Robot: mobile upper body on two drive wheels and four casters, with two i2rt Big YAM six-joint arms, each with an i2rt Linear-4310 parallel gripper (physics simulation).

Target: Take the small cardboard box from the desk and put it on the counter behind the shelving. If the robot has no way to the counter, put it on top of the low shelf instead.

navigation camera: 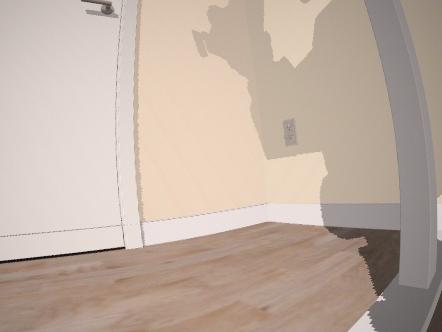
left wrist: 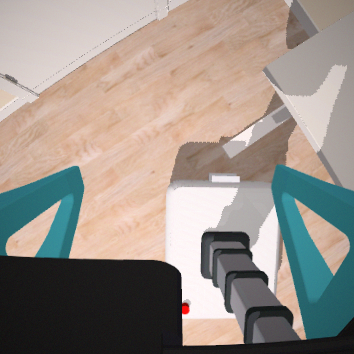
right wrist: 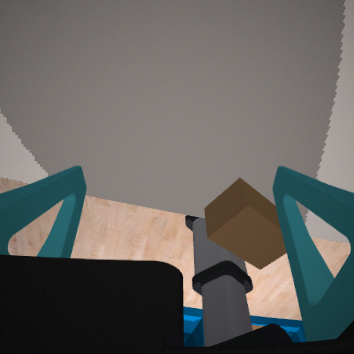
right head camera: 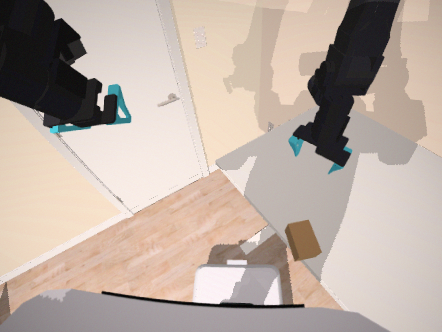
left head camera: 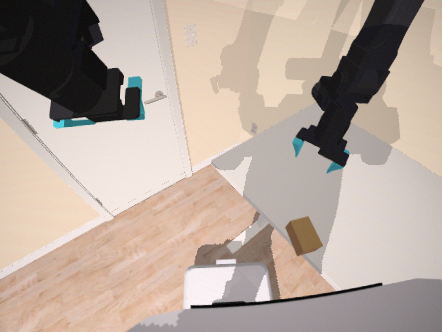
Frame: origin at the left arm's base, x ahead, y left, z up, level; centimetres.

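Seen in the pictures: left gripper, between the fingertips: (left wrist: 177, 175) (right head camera: 109, 122) (left head camera: 119, 118); right gripper, between the fingertips: (right wrist: 178, 176) (right head camera: 312, 163) (left head camera: 311, 163).
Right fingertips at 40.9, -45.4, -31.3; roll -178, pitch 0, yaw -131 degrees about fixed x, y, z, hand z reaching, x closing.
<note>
A point is followed by its place in that frame, as x, y, z.
The small brown cardboard box (left head camera: 304, 236) {23.3, -41.1, -41.0} (right head camera: 303, 240) {23.5, -41.5, -41.0} (right wrist: 245, 225) {27.0, -42.4, -41.0} stands at the near-left edge of the grey-white desk (left head camera: 390, 220) {26.6, -77.0, -46.0} (right head camera: 395, 215) {30.9, -74.8, -46.0} (right wrist: 175, 100) {40.6, -44.5, -46.0}. My right gripper (left head camera: 312, 157) {40.9, -45.4, -31.3} (right head camera: 312, 160) {40.9, -45.4, -31.3} (right wrist: 178, 176) {40.9, -45.4, -31.3} is open and empty above the desk, beyond the box and apart from it; in the right wrist view the box shows low, near the right-hand finger. My left gripper (left head camera: 100, 122) (right head camera: 91, 127) (left wrist: 177, 175) {36.9, 0.1, -11.6} is open and empty, high up at the left. The counter and the shelving do not show clearly in these views.
My white base (left head camera: 227, 285) {19.3, -22.4, -115.0} (right head camera: 237, 285) {19.8, -22.9, -115.0} (left wrist: 200, 210) {19.5, -11.6, -115.0} stands close to the desk edge. A white door (left head camera: 135, 150) {101.2, 39.2, -82.5} (right head camera: 150, 150) {100.8, 39.8, -81.3} (navigation camera: 60, 125) {108.3, 28.5, -97.5} is in the wall at the left. A grey desk leg (navigation camera: 416, 200) {64.7, -52.0, -124.3} rises at the right of the navigation view. Something blue (right wrist: 192, 325) {-133.0, 91.4, -133.4} shows low in the right wrist view.
</note>
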